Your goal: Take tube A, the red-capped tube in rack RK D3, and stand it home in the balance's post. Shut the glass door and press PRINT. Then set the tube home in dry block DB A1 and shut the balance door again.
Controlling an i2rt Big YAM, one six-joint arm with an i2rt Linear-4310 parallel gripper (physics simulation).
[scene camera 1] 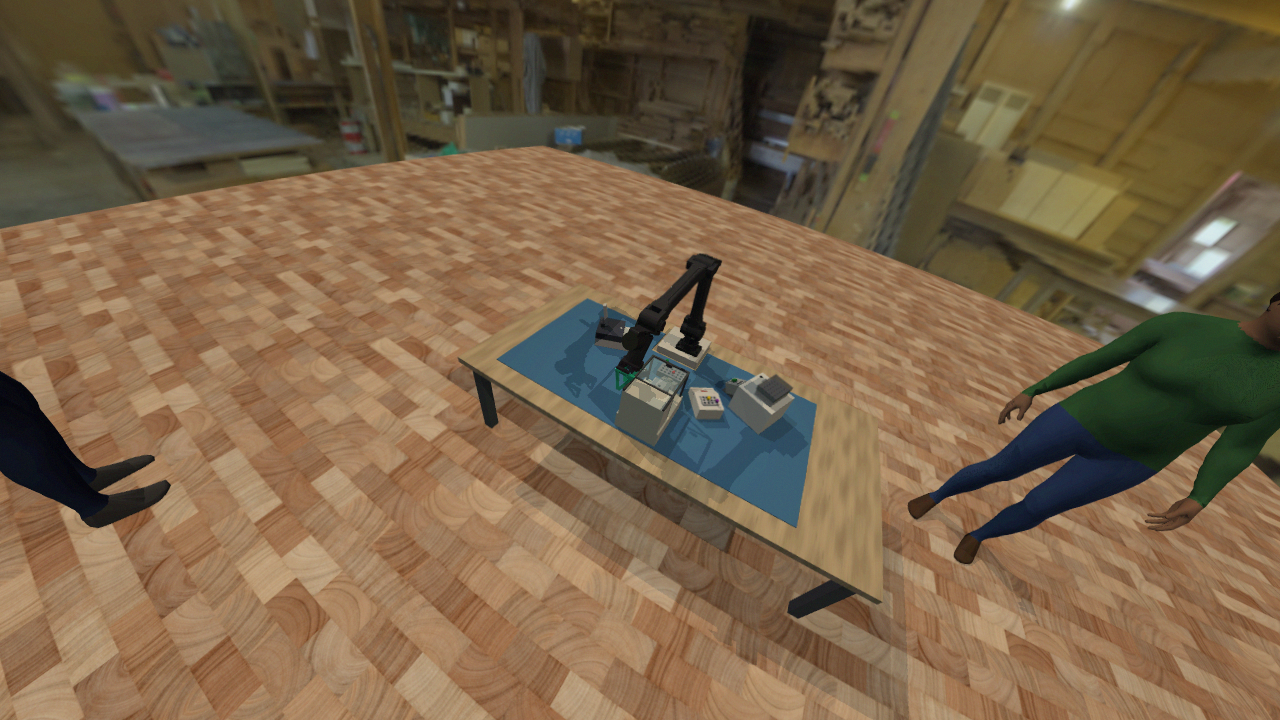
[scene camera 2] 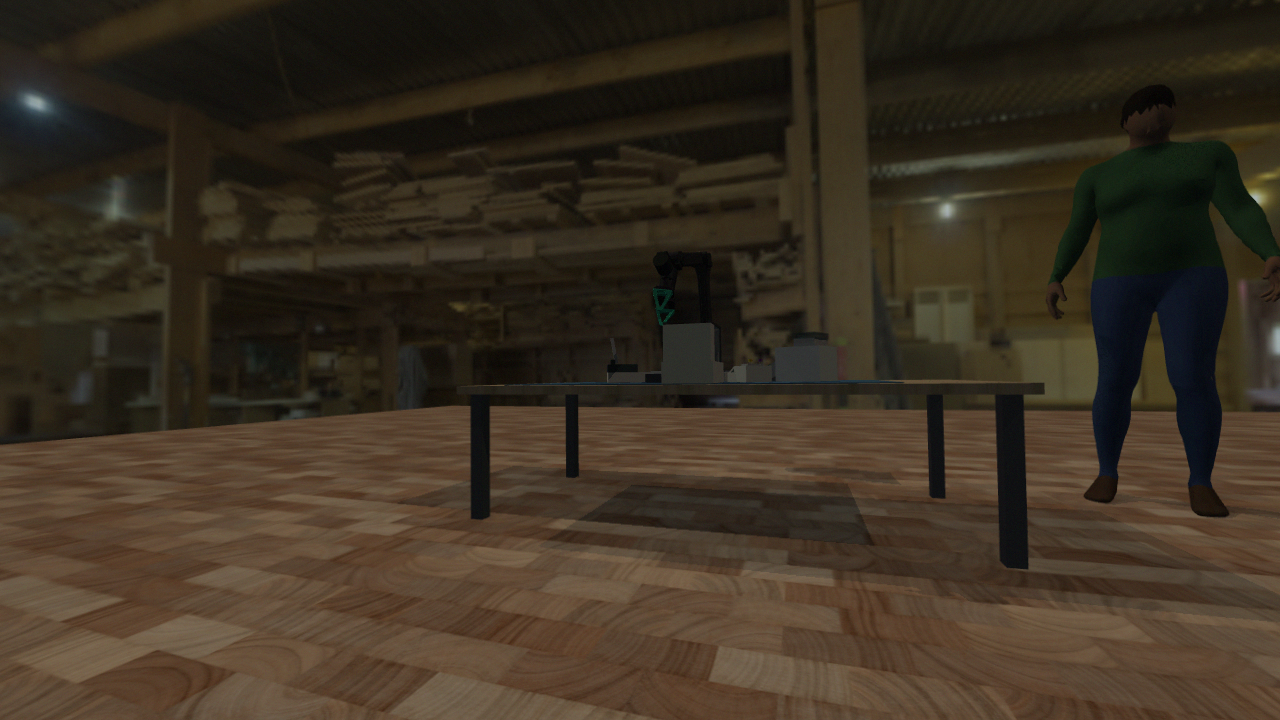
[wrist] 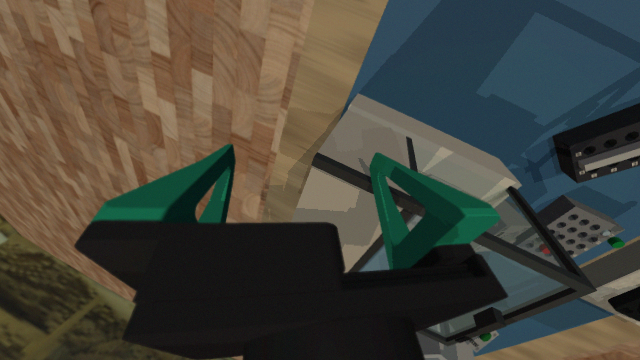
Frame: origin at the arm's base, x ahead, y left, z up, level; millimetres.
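Seen in the pictures: gripper, fingertip midpoint: [scene camera 1: 621,385] [scene camera 2: 660,318] [wrist: 307,156]; arm's base at its link origin: [scene camera 1: 688,348].
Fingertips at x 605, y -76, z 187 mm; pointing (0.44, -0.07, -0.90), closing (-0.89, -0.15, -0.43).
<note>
Pixels of each thing's middle, then the offset from my fingertips to it. "*": a spot on its surface instead.
- balance at the middle of its body: [wrist: 427,223] [scene camera 2: 696,352] [scene camera 1: 657,391] dx -165, dy +92, dz -115 mm
- grey holed rack at the middle of its body: [wrist: 554,236] [scene camera 1: 672,373] dx -407, dy +76, dz -211 mm
- black holed block at the middle of its body: [wrist: 635,139] [scene camera 2: 660,376] [scene camera 1: 635,365] dx -339, dy -89, dz -202 mm
- dark device at a spot on its surface: [scene camera 1: 611,331] * dx -420, dy -278, dz -146 mm
- small white box at the middle of its body: [scene camera 2: 748,372] [scene camera 1: 705,400] dx -318, dy +272, dz -191 mm
- larger white device at the middle of its body: [wrist: 439,352] [scene camera 2: 795,357] [scene camera 1: 755,391] dx -445, dy +451, dz -131 mm
- green cap at the middle of its body: [wrist: 615,242] dx -435, dy +28, dz -176 mm
My gripper [scene camera 1: 624,380] [scene camera 2: 662,306] [wrist: 307,156] is open and empty, its green fingers raised beside the upper part of the balance. The balance [scene camera 1: 643,411] [scene camera 2: 688,353] [wrist: 330,192] has a pale body and a dark-framed glass chamber. In the wrist view one finger overlaps it; whether its door is open I cannot tell. A grey holed rack [wrist: 573,231] lies beyond the glass, with a red cap [wrist: 545,249] at its near side; its exact hole is unclear. A black holed block [wrist: 567,159] stands near the right edge; whether it is the dry block is unclear. The post and PRINT are not readable.
A dark device [scene camera 1: 611,331] stands left of the arm's base. A small white box [scene camera 1: 707,404] and a larger white device [scene camera 1: 757,410] stand right of the balance. A green cap [wrist: 616,242] lies by the rack. A person in green [scene camera 1: 1136,385] [scene camera 2: 1156,210] stands right of the table.
</note>
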